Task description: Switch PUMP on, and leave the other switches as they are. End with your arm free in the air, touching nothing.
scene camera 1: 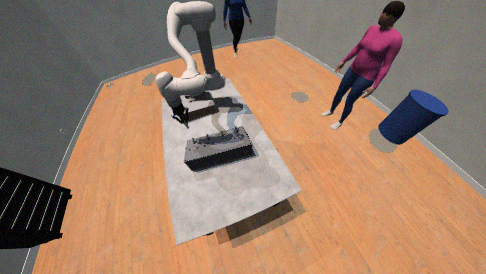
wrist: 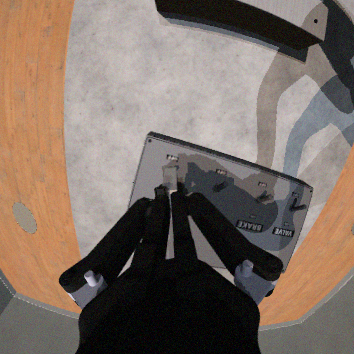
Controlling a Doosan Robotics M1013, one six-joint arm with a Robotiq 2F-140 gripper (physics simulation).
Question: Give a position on a grey switch box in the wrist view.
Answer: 271, 225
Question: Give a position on a grey switch box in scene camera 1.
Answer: At 204, 152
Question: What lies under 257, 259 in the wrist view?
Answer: The gripper.
